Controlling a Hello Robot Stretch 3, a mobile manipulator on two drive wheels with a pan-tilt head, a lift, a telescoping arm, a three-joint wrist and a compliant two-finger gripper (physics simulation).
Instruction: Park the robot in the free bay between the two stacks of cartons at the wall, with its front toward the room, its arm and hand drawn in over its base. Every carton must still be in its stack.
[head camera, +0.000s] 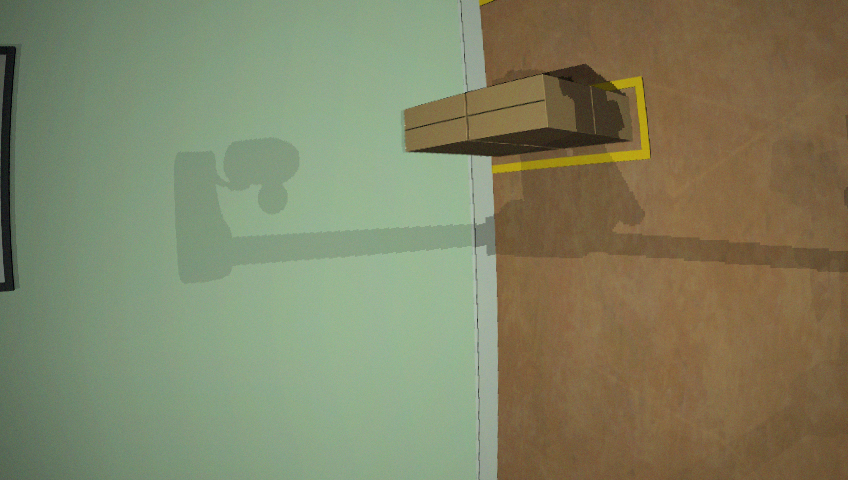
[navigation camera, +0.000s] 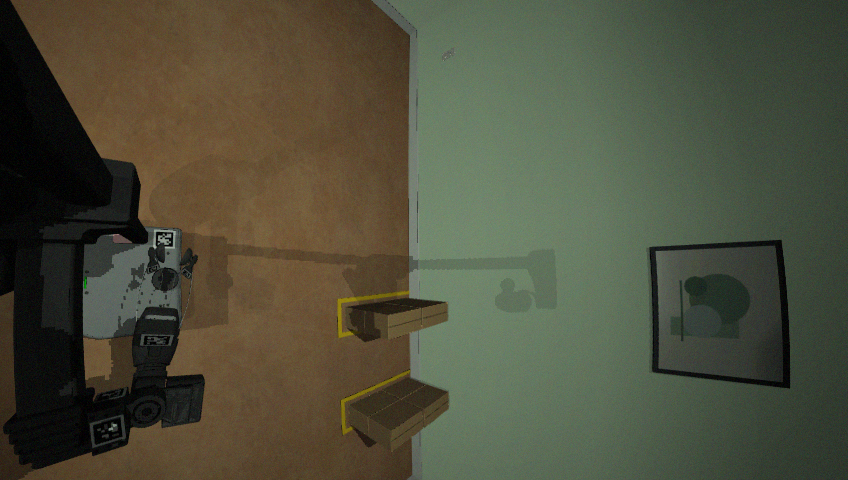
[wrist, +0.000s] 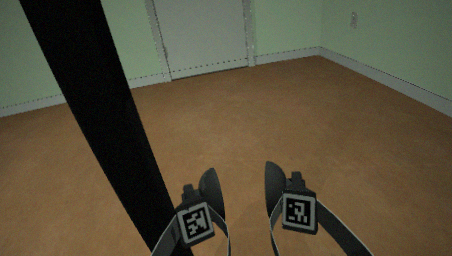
my gripper: navigation camera; wrist; not seen in the head camera view (out of frame)
same spot on my gripper: (navigation camera: 159, 253) = (wrist: 205, 183)
